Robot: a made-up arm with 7 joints. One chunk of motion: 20 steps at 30 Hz.
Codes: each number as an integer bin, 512 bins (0 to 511) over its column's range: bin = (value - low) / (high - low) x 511, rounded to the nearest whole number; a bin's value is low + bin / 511 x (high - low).
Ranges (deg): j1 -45..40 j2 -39..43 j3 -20..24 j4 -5..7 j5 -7..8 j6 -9..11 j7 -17..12
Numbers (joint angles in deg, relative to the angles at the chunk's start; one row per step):
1: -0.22 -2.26 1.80 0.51 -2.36 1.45 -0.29
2: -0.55 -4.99 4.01 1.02 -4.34 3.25 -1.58
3: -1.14 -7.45 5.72 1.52 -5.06 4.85 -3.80
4: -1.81 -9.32 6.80 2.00 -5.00 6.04 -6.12
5: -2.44 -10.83 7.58 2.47 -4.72 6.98 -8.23
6: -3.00 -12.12 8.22 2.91 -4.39 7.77 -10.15
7: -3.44 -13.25 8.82 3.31 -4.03 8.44 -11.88
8: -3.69 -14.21 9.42 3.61 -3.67 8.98 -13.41
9: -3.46 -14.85 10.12 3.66 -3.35 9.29 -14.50
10: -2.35 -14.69 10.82 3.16 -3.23 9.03 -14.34
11: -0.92 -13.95 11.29 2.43 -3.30 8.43 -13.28
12: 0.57 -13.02 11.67 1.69 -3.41 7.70 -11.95
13: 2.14 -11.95 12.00 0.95 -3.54 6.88 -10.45
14: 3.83 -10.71 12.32 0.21 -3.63 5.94 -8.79
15: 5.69 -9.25 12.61 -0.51 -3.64 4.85 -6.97
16: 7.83 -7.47 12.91 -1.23 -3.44 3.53 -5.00
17: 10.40 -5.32 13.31 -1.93 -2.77 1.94 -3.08
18: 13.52 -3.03 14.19 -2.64 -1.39 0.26 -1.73
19: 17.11 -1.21 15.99 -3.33 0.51 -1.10 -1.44
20: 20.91 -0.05 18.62 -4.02 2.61 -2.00 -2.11
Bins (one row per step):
1: 269 229 253 235 158 267 294
2: 267 212 279 256 91 313 272
3: 264 197 299 278 66 354 233
4: 260 185 311 298 68 384 192
5: 256 176 320 318 78 408 155
6: 252 168 328 337 89 428 121
7: 250 160 335 354 101 446 90
8: 248 154 342 367 113 459 63
9: 250 150 350 369 124 467 44
10: 256 151 358 347 128 461 47
11: 265 156 363 316 126 445 66
12: 274 162 368 285 122 427 89
13: 283 169 372 253 118 406 115
14: 294 176 375 222 115 382 145
15: 305 185 379 191 114 354 177
16: 318 196 382 161 121 320 211
17: 333 210 387 131 144 280 245
18: 352 224 397 100 191 237 269
19: 373 235 418 71 256 202 274
20: 396 243 449 42 327 179 262

